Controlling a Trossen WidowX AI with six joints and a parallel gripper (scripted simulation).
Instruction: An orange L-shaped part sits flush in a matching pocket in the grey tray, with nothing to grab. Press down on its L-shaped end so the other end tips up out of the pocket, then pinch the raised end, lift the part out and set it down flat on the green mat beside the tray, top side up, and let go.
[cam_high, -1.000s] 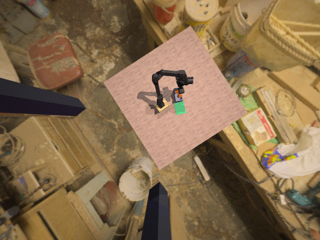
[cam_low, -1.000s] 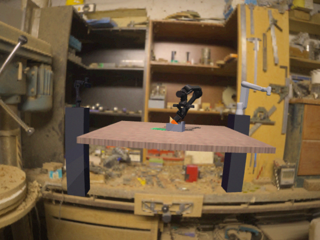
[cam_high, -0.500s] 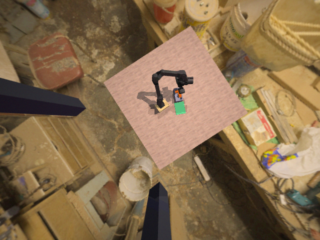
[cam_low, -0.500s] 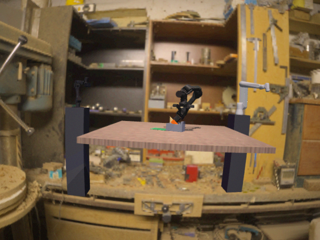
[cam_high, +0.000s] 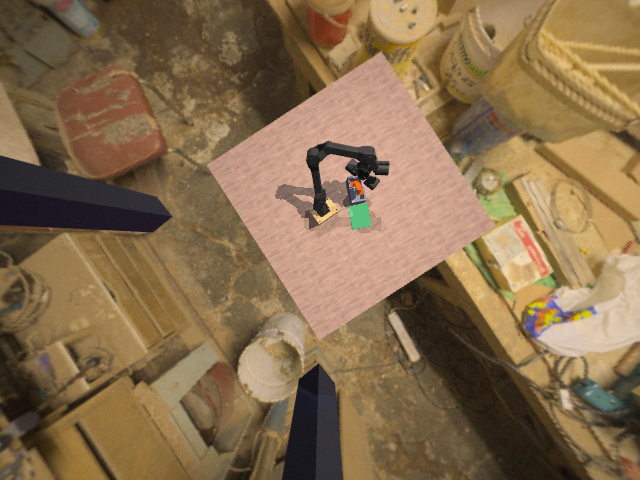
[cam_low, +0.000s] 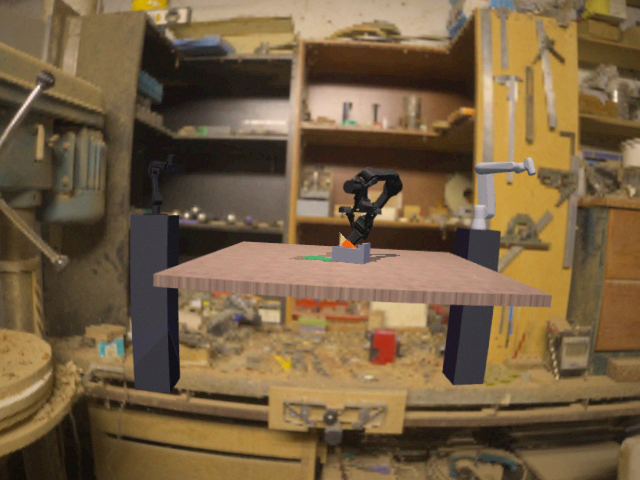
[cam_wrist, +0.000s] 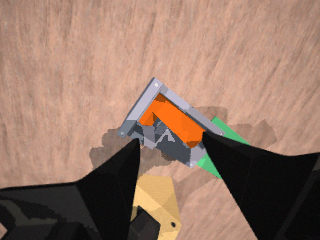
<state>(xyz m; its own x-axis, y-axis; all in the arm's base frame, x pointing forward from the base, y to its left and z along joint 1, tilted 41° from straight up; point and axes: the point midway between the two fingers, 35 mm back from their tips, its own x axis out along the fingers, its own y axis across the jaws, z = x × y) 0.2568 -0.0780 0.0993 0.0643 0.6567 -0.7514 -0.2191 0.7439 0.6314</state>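
Now: gripper tip 20 mm past the orange L-shaped part and 100 mm above it. Also, from my gripper tip: green mat (100 mm behind, 160 mm to the right, 160 mm below).
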